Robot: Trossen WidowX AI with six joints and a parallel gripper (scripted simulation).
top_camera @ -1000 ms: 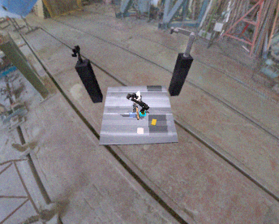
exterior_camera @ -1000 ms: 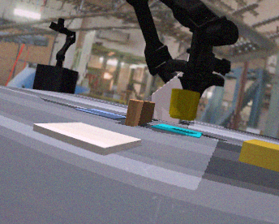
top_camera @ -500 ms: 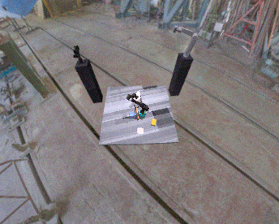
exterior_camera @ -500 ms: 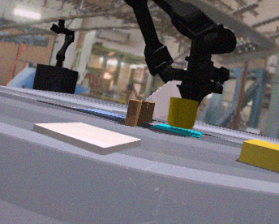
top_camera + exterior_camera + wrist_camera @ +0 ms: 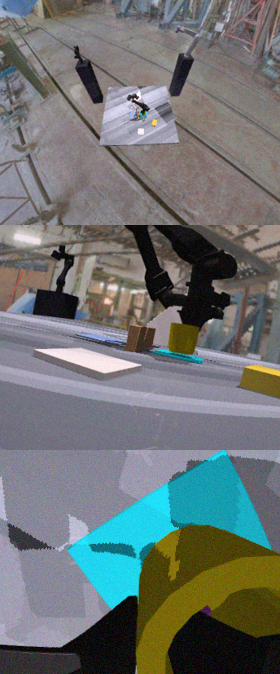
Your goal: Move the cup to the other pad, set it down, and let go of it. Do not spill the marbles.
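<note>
My gripper tip is 50 mm above the cyan pad, 20 mm to the left of it and 20 mm short of it. Also, from my gripper tip: purple marble: 30 mm to the right, 20 mm below, 20 mm ahead; then yellow cup: 20 mm to the right, 20 mm ahead; then brown block: 120 mm to the right, 20 mm below, 20 mm ahead.
</note>
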